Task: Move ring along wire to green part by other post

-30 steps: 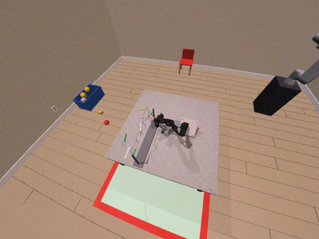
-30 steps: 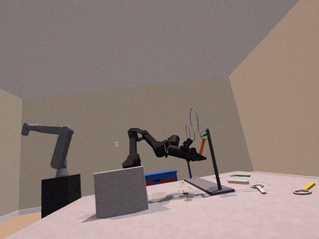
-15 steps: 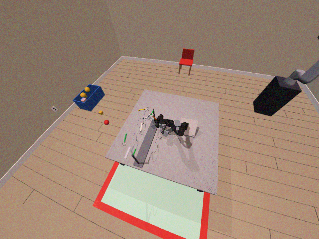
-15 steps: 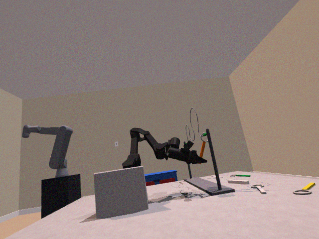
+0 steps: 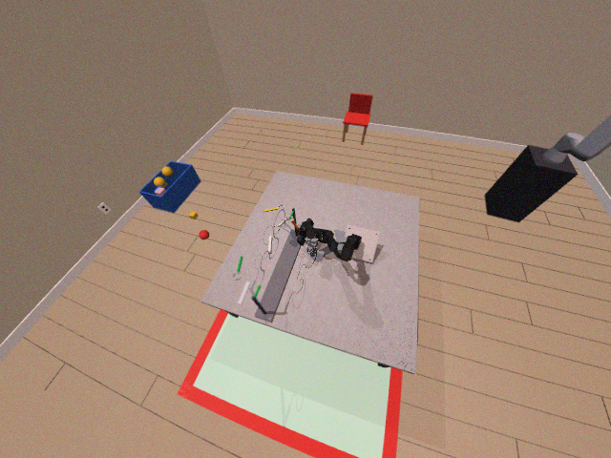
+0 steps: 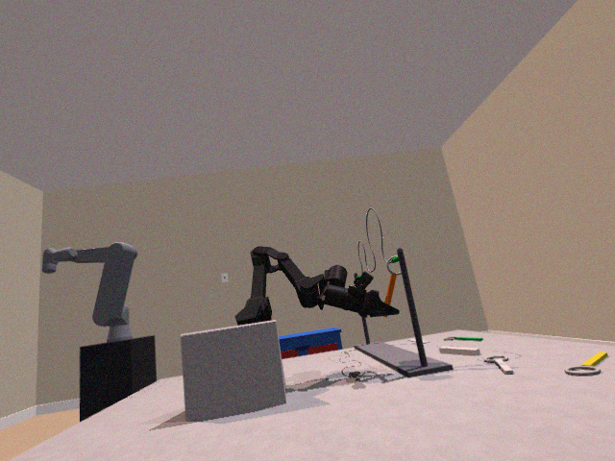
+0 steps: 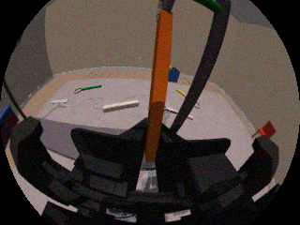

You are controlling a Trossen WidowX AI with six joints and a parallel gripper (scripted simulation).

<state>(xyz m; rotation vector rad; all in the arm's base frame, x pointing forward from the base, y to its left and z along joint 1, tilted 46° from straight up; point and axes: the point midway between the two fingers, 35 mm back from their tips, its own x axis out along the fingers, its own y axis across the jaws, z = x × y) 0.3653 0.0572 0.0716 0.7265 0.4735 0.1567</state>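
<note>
Now: the orange-handled ring 9 cm above my gripper tip.
</note>
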